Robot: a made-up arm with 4 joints.
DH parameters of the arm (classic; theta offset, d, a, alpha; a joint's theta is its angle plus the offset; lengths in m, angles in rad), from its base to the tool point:
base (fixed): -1.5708 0.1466 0 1.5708
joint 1: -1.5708 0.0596 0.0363 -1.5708
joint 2: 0 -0.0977 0.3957 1.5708
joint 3: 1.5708 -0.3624 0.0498 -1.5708
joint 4: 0.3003 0 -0.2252 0
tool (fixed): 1.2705 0.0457 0 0
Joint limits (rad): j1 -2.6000..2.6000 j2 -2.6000..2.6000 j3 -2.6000..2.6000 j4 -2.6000..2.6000
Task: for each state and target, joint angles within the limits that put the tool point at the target. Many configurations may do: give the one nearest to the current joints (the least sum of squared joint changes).
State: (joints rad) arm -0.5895 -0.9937 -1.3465 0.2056
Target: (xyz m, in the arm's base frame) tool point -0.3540 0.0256 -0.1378
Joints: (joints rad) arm 0.0861 -1.3096 -1.6124 0.8114
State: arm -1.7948 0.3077 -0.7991 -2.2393
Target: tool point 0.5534 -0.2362 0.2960
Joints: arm -1.2481 1.0211 -0.6829 -1.6603
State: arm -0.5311 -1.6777 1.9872 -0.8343
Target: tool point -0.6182 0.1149 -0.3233
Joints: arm -0.1401 -1.5913 2.1696 -0.7308
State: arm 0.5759 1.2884 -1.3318 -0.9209
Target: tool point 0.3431 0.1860 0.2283
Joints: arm 0.6909 0.9922 -1.3469 -0.4796
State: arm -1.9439 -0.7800 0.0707 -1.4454
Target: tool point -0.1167 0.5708 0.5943
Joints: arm -2.0141 -1.0775 0.3223 -1.4120
